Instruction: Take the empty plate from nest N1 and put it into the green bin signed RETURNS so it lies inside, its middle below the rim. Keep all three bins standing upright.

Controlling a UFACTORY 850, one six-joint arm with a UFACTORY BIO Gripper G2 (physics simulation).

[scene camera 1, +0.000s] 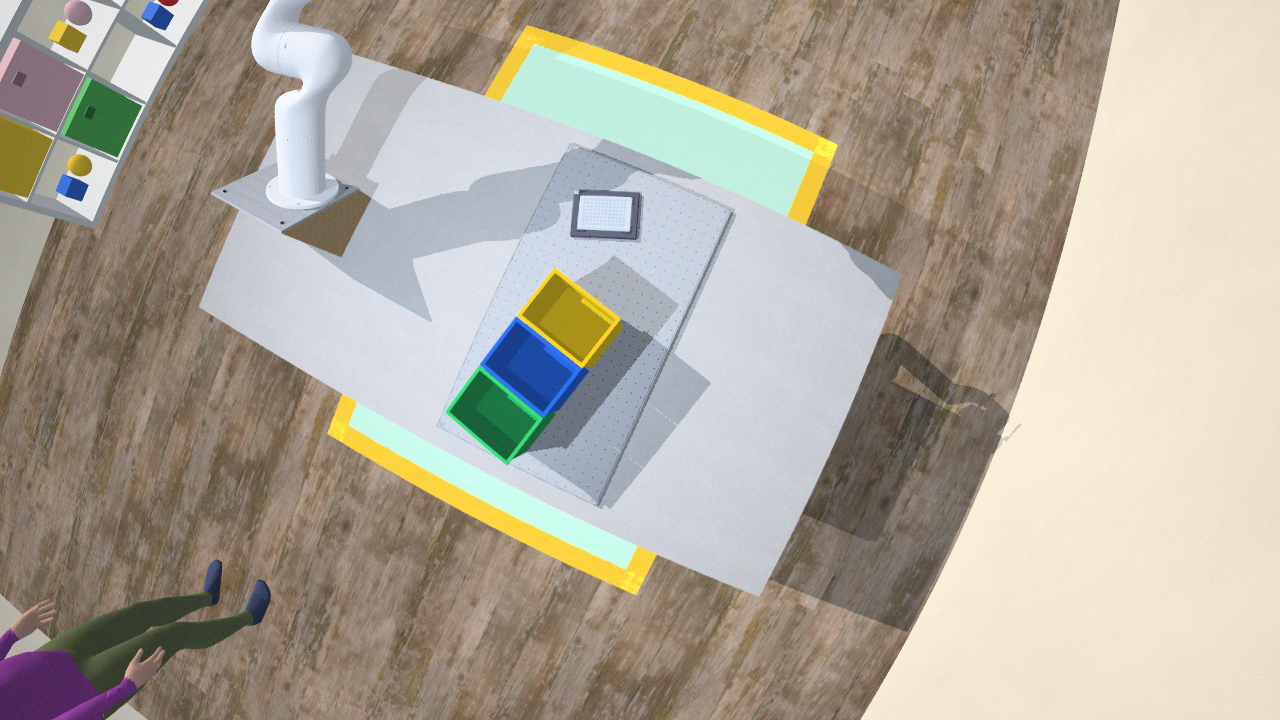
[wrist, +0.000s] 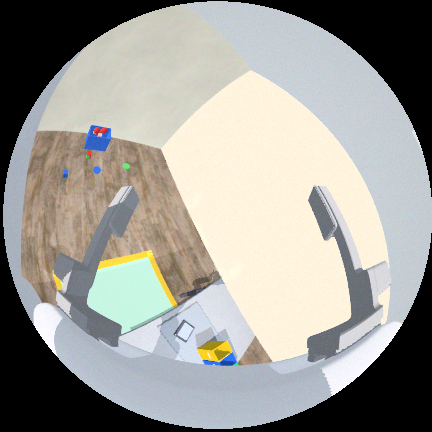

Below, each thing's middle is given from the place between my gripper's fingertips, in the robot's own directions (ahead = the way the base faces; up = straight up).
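My gripper: 97 cm above the pale plate [scene camera 1: 608, 213], 44 cm to the left of it, 50 cm short of it. Counted from my hand: yellow bin [scene camera 1: 568, 317], 59 cm ahead, 71 cm to the right, 89 cm below; green bin [scene camera 1: 504, 424], 55 cm ahead, 97 cm to the right, 89 cm below; blue bin [scene camera 1: 537, 372], well ahead, far to the right, far below.
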